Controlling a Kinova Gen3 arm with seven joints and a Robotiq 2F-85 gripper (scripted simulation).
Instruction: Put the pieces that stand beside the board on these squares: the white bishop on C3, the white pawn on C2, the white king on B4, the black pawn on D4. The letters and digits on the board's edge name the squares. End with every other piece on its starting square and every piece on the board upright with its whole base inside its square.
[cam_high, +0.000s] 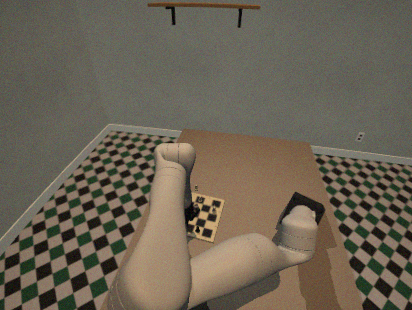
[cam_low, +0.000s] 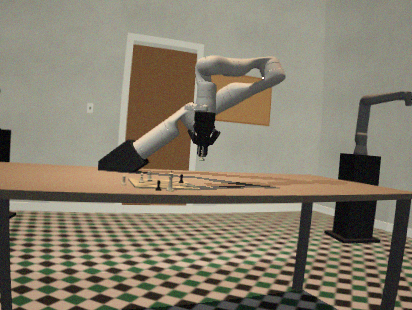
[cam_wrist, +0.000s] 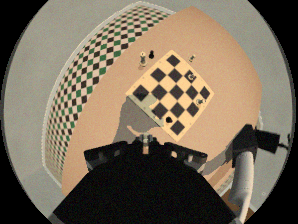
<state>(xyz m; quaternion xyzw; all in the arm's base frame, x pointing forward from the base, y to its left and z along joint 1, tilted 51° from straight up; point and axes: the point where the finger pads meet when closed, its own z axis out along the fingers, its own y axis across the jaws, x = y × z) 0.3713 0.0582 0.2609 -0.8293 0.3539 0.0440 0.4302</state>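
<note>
My hand is 20 mm short of the chessboard, 140 mm to the left of it and 120 mm above it.
</note>
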